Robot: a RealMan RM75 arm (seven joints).
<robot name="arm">
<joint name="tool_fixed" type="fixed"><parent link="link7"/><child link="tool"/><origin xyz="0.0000 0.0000 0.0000" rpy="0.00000 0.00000 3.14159"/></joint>
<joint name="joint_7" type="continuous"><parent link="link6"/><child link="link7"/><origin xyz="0.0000 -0.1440 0.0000" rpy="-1.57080 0.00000 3.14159"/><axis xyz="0 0 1"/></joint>
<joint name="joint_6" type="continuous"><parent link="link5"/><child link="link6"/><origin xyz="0.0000 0.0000 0.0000" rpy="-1.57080 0.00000 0.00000"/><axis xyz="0 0 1"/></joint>
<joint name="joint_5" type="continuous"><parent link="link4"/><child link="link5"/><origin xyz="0.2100 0.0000 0.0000" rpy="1.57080 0.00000 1.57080"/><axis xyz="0 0 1"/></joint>
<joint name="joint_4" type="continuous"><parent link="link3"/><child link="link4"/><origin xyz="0.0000 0.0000 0.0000" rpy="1.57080 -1.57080 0.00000"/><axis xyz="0 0 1"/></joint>
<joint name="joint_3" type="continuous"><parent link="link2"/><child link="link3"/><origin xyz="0.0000 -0.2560 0.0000" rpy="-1.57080 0.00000 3.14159"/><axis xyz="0 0 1"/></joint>
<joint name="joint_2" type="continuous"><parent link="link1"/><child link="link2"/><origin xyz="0.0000 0.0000 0.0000" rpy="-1.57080 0.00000 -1.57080"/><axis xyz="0 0 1"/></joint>
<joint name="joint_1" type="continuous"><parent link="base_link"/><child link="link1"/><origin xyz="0.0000 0.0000 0.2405" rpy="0.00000 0.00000 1.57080"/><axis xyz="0 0 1"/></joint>
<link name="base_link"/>
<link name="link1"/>
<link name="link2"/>
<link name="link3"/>
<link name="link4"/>
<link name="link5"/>
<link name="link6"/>
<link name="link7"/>
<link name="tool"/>
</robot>
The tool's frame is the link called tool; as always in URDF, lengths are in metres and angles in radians. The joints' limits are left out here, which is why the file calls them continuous.
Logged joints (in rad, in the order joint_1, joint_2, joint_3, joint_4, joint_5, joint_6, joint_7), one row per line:
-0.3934 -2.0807 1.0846 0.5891 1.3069 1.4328 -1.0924
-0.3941 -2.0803 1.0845 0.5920 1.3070 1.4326 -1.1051
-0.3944 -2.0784 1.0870 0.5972 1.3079 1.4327 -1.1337
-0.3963 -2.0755 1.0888 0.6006 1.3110 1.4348 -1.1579
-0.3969 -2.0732 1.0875 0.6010 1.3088 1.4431 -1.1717
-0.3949 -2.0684 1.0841 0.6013 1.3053 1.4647 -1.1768
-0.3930 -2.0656 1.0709 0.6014 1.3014 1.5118 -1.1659
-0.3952 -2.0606 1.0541 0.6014 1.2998 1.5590 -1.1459
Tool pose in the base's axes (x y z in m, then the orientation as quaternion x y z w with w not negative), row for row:
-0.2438 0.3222 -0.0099 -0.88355 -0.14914 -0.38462 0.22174
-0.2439 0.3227 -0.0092 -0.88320 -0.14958 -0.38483 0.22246
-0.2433 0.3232 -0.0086 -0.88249 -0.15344 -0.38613 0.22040
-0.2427 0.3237 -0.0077 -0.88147 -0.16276 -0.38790 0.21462
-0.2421 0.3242 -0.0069 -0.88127 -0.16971 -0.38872 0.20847
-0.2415 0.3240 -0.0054 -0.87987 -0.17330 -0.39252 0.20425
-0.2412 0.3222 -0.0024 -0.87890 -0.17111 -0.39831 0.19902
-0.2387 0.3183 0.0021 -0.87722 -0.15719 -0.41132 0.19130
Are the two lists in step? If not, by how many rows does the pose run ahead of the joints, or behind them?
The pose runs 1 row behind the joints: the pose in row i belongs to the joints in row i - 1.
